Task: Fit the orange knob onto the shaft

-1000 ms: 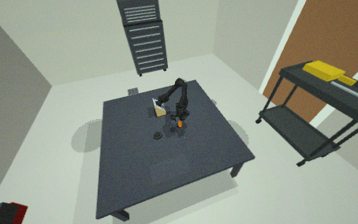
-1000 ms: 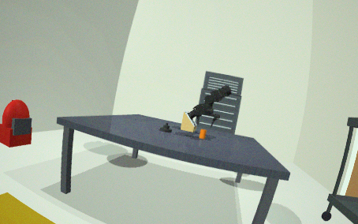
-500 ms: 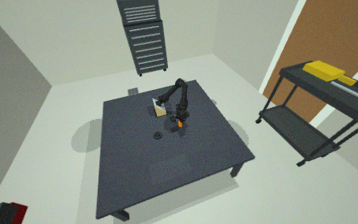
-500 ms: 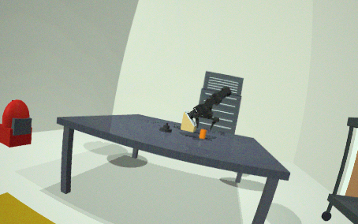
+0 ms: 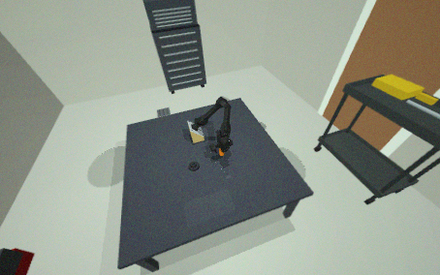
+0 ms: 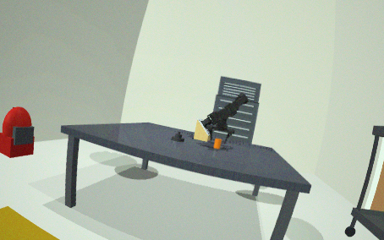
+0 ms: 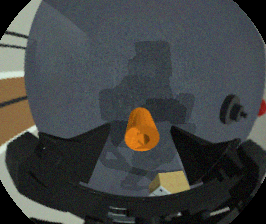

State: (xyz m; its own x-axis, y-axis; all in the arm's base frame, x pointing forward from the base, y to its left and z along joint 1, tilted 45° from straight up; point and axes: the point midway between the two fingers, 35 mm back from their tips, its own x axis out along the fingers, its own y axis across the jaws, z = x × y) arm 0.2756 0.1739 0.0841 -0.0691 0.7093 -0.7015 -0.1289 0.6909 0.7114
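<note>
Right now the orange knob is 1 cm below my gripper tip. From my gripper tip the other things lie so: dark shaft fixture: 25 cm to the right, 6 cm ahead, 1 cm below.
</note>
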